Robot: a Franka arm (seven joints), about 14 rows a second.
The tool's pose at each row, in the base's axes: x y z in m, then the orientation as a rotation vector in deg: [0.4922 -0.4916 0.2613 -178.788 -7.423 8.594]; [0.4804 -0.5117 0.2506 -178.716 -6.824 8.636]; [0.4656 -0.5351 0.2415 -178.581 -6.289 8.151]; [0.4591 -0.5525 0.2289 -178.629 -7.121 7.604]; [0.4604 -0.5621 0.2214 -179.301 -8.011 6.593]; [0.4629 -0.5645 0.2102 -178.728 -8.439 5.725]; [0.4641 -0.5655 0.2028 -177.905 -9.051 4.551]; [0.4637 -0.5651 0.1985 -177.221 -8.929 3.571]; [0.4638 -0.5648 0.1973 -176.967 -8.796 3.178]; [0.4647 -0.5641 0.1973 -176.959 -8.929 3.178]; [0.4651 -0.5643 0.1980 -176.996 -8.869 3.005]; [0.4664 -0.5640 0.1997 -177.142 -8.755 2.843]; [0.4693 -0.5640 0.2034 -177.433 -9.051 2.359]
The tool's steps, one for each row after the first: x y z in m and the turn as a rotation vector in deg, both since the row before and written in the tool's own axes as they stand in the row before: [-0.0124 0.0193 0.0116 0.113 -0.022 0.376]; [-0.0156 0.0224 0.0102 0.181 0.315 0.328]; [-0.0066 0.0172 0.0129 -0.091 0.344 -0.532]; [0.0012 0.0098 0.0072 -0.717 0.630 -0.528]; [0.0031 0.0027 0.0110 0.546 0.566 -0.313]; [0.0016 0.0013 0.0073 0.776 0.772 -0.451]; [-0.0001 -0.0003 0.0043 0.680 0.657 0.028]; [0.0002 -0.0002 0.0012 0.256 0.265 0.067]; [0.0010 -0.0006 0.0000 0.000 -0.002 -0.086]; [0.0004 0.0002 -0.0007 -0.036 0.111 0.038]; [0.0013 -0.0003 -0.0017 -0.141 0.101 0.078]; [0.0028 0.0001 -0.0038 -0.316 0.296 -0.184]
